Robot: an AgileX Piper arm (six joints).
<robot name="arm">
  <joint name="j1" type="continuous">
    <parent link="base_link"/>
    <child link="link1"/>
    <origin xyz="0 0 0.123"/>
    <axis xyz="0 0 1"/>
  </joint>
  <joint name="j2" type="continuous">
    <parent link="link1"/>
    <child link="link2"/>
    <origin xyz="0 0 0"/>
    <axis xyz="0 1 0"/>
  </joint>
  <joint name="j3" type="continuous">
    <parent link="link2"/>
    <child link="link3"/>
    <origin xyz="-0.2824 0 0.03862"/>
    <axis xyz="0 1 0"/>
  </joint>
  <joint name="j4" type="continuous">
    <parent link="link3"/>
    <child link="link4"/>
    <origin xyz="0.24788 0 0.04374"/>
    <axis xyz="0.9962 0 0.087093"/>
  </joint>
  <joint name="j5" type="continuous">
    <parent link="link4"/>
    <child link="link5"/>
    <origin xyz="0 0 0"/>
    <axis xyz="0 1 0"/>
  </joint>
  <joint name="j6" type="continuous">
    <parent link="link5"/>
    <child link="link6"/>
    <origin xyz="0.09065 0 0.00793"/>
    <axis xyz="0.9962 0 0.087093"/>
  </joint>
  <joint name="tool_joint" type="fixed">
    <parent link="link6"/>
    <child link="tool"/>
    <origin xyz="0 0 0" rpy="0 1.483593 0"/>
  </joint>
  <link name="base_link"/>
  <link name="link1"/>
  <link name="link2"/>
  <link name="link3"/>
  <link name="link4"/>
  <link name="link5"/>
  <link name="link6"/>
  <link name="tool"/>
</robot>
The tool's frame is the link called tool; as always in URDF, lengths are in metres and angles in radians. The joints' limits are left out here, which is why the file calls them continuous.
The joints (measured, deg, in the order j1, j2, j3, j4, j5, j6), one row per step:
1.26, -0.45, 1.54, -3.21, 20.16, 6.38
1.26, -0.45, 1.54, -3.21, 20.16, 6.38
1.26, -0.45, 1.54, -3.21, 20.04, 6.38
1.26, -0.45, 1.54, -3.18, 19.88, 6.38
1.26, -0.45, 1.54, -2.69, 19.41, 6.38
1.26, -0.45, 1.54, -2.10, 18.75, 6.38
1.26, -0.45, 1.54, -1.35, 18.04, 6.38
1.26, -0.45, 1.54, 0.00, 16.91, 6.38
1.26, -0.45, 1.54, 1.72, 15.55, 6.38
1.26, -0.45, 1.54, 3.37, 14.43, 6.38
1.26, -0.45, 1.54, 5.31, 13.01, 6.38
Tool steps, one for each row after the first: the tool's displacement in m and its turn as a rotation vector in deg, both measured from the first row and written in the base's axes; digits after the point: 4 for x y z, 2 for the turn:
0.0000, 0.0000, 0.0000, 0.00, 0.00, 0.00
0.0001, 0.0000, 0.0002, 0.00, -0.12, 0.01
0.0001, 0.0000, 0.0004, 0.04, -0.28, 0.02
0.0003, 0.0003, 0.0011, 0.53, -0.74, 0.07
0.0006, 0.0007, 0.0021, 1.13, -1.38, 0.14
0.0009, 0.0011, 0.0032, 1.90, -2.08, 0.21
0.0013, 0.0018, 0.0049, 3.27, -3.18, 0.31
0.0017, 0.0025, 0.0071, 5.01, -4.50, 0.40
0.0020, 0.0031, 0.0088, 6.68, -5.59, 0.44
0.0024, 0.0037, 0.0111, 8.65, -6.97, 0.45

